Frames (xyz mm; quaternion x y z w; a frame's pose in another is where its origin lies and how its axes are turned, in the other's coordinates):
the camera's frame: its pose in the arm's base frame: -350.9 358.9 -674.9 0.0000 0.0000 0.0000 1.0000
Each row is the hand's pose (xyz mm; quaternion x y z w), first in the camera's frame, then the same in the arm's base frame.
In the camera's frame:
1: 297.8 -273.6 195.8 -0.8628 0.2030 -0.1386 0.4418
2: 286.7 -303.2 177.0 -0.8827 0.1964 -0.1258 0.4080
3: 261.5 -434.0 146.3 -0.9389 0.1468 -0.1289 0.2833
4: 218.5 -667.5 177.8 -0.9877 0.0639 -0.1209 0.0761
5: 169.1 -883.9 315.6 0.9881 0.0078 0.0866 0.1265
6: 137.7 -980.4 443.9 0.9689 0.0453 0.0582 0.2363
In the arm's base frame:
1: -53.1 85.3 -479.1 -0.8628 0.2030 -0.1386 0.4418
2: -64.2 55.7 -497.9 -0.8827 0.1964 -0.1258 0.4080
3: -89.4 -75.1 -528.6 -0.9389 0.1468 -0.1289 0.2833
4: -132.4 -308.6 -497.1 -0.9877 0.0639 -0.1209 0.0761
5: -181.8 -525.0 -359.3 0.9881 0.0078 0.0866 0.1265
6: -213.2 -621.5 -231.0 0.9689 0.0453 0.0582 0.2363

